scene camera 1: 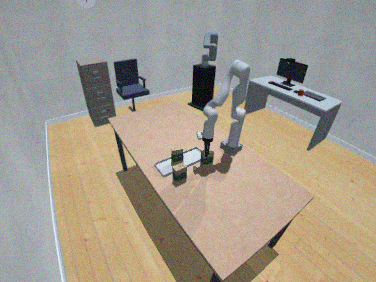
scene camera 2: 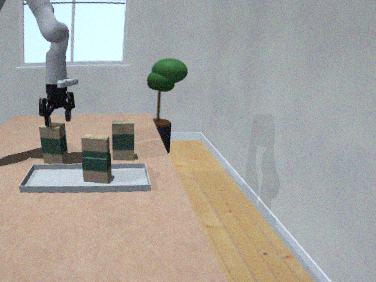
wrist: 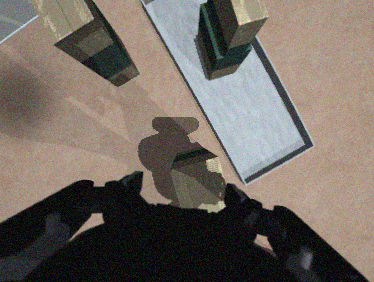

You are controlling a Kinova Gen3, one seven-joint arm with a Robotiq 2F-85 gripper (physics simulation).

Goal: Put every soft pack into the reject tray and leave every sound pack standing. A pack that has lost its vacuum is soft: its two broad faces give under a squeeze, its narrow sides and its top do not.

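Where they show: gripper, fingertip midpoint: [scene camera 1: 206, 153] [scene camera 2: 58, 124] [wrist: 183, 186]; arm's base, origin of the base link: [scene camera 1: 232, 143].
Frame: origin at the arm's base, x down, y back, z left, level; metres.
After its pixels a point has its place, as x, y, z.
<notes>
Three tan packs with dark green bands stand upright. One pack [scene camera 1: 177, 158] @[-0.020, -0.485, -0.154] [scene camera 2: 96, 159] @[-0.027, -0.465, -0.202] [wrist: 250, 21] @[-0.089, -0.431, -0.158] stands inside the pale grey reject tray [scene camera 1: 192, 157] @[0.052, -0.332, -0.147] [scene camera 2: 55, 177] @[0.052, -0.326, -0.140] [wrist: 260, 125] @[0.052, -0.309, -0.161]. Another pack [scene camera 1: 179, 174] @[-0.040, -0.599, -0.006] [scene camera 2: 123, 141] @[-0.019, -0.577, -0.050] [wrist: 102, 47] @[-0.049, -0.539, -0.028] stands on the table beside the tray. The third pack [scene camera 1: 207, 160] @[-0.019, -0.338, 0.009] [scene camera 2: 53, 146] @[-0.016, -0.322, -0.037] [wrist: 196, 182] @[-0.086, -0.342, -0.017] stands on the table near the tray's end, under my gripper [scene camera 1: 207, 152] @[-0.085, -0.346, -0.004] [scene camera 2: 58, 121] @[-0.085, -0.346, -0.004] [wrist: 183, 186] @[-0.085, -0.346, -0.004]. The gripper is open and points down, its fingertips at about the height of this pack's top. Its black body hides part of the wrist view.
The wooden table [scene camera 1: 240, 220] @[0.055, -0.533, 0.450] [scene camera 2: 115, 235] @[0.055, -0.474, -0.450] carries the tray and packs. The arm's base [scene camera 1: 231, 146] @[-0.005, -0.044, 0.018] stands on it behind the nearest pack. Away from the table are a filing cabinet [scene camera 1: 97, 95], a chair [scene camera 1: 127, 75], a desk [scene camera 1: 320, 100], a second arm on a black pedestal [scene camera 1: 203, 85], and a plant [scene camera 2: 169, 71].
</notes>
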